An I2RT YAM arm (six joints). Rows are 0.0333 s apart.
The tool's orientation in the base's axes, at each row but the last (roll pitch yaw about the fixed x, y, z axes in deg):
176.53 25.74 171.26
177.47 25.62 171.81
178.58 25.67 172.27
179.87 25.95 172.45
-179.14 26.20 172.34
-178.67 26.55 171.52
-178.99 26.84 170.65
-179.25 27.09 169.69
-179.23 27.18 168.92
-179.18 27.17 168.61
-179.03 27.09 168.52
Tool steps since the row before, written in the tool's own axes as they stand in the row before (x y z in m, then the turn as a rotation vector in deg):
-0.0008 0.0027 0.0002 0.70 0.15 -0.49
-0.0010 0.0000 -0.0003 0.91 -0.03 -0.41
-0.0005 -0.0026 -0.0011 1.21 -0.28 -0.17
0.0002 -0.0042 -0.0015 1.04 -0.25 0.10
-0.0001 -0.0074 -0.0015 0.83 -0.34 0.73
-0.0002 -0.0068 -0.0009 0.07 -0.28 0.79
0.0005 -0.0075 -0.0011 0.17 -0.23 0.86
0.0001 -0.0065 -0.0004 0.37 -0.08 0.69
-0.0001 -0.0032 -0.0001 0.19 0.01 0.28
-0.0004 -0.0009 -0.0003 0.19 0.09 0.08
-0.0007 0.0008 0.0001 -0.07 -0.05 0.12
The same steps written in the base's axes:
0.0011 0.0026 0.0003 -0.82 0.25 0.14
0.0008 -0.0001 0.0007 -0.99 0.09 -0.03
-0.0004 -0.0026 0.0011 -1.19 -0.13 -0.38
-0.0014 -0.0041 0.0013 -0.92 -0.13 -0.55
-0.0016 -0.0072 0.0015 -0.47 -0.29 -1.02
-0.0013 -0.0067 0.0010 0.24 -0.34 -0.73
-0.0022 -0.0072 0.0009 0.19 -0.28 -0.84
-0.0015 -0.0063 0.0004 -0.03 -0.08 -0.78
-0.0006 -0.0031 0.0002 -0.04 0.01 -0.34
0.0000 -0.0009 0.0005 -0.11 0.11 -0.16
0.0008 0.0006 0.0002 0.10 -0.07 -0.07

